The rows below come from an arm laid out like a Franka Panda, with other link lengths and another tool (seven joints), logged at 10 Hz.
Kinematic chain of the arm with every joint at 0, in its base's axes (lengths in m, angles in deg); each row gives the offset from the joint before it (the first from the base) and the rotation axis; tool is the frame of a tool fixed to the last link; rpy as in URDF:
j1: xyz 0 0 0.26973 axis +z
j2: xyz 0 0 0 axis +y
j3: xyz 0 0 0.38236 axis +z
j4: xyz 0.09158 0 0 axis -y
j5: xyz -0.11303 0 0.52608 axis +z
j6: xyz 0 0 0 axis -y
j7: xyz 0.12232 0 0 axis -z
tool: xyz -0.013 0.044 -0.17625 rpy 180 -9.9 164.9
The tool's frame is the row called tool.
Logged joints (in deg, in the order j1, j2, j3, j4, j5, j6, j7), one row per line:
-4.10, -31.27, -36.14, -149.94, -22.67, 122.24, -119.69
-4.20, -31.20, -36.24, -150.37, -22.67, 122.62, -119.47
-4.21, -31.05, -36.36, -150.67, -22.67, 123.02, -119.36
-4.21, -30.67, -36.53, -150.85, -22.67, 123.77, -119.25
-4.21, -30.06, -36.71, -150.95, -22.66, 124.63, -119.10
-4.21, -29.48, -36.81, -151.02, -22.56, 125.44, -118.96
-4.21, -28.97, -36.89, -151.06, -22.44, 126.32, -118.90
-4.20, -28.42, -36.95, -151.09, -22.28, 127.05, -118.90
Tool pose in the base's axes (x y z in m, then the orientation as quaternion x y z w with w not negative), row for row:
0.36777, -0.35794, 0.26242, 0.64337, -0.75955, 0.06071, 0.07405
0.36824, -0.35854, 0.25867, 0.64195, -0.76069, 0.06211, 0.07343
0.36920, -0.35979, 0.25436, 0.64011, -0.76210, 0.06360, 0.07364
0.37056, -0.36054, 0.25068, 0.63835, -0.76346, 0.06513, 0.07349
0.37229, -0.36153, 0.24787, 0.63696, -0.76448, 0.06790, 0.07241
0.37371, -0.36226, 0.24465, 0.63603, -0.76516, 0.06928, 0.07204
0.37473, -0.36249, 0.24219, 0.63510, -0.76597, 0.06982, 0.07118
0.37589, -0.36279, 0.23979, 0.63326, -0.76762, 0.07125, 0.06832
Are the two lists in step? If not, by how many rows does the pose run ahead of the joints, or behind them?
The pose runs 2 rows ahead of the joints: the pose in row i belongs to the joints in row i + 2.
